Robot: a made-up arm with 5 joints. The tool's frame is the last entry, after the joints.
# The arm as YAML. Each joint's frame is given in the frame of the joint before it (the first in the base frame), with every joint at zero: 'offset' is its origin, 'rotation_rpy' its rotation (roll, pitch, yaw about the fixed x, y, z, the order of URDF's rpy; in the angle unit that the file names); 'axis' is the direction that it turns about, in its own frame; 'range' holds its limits. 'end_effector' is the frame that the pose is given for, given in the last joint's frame.
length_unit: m
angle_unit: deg
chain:
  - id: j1
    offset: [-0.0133, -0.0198, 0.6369]
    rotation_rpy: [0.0, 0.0, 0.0]
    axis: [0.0, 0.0, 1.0]
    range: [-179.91, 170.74]
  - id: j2
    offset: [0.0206, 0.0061, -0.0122]
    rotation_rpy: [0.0, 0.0, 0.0]
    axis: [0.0, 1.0, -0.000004]
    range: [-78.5, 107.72]
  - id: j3
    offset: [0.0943, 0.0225, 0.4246]
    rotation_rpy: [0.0, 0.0, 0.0]
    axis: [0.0, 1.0, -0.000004]
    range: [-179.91, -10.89]
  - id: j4
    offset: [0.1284, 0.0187, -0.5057]
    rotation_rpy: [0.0, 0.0, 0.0]
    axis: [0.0, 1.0, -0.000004]
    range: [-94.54, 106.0]
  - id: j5
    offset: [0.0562, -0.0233, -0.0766]
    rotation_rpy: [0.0, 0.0, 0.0]
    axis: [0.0, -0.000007, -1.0]
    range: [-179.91, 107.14]
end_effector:
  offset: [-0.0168, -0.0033, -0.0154]
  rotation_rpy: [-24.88, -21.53, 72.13]
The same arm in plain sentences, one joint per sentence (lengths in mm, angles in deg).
The arm has five revolute joints in a row. What follows holds with every joint at zero, and every direction is one of the base frame's. The first joint lies 13.3 mm along -x and 19.8 mm along -y and 636.9 mm along +z from the base frame's origin and rotates about +z, from -179.91 to 170.74 deg. The second joint lies 20.6 mm along +x and 6.1 mm along +y and 12.2 mm along -z from the first joint and rotates about +y, from -78.5 to 107.72 deg. The third joint lies 94.3 mm along +x and 22.5 mm along +y and 424.6 mm along +z from the second joint and rotates about +y, from -179.91 to -10.89 deg. The fourth joint lies 128.4 mm along +x and 18.7 mm along +y and 505.7 mm along -z from the third joint and rotates about +y, from -94.54 to 106 deg. The fifth joint lies 56.2 mm along +x and 23.3 mm along -y and 76.6 mm along -z from the fourth joint and rotates about -z, from -179.91 to 107.14 deg. The tool frame, which is the frame that the pose is given for, lies 16.8 mm along -x and 3.3 mm along -y and 15.4 mm along -z from the fifth joint; its axes are the base frame's turned by roll -24.88, pitch -21.53 and yaw 72.13 deg (as in URDF: about the fixed x, then y, then z).
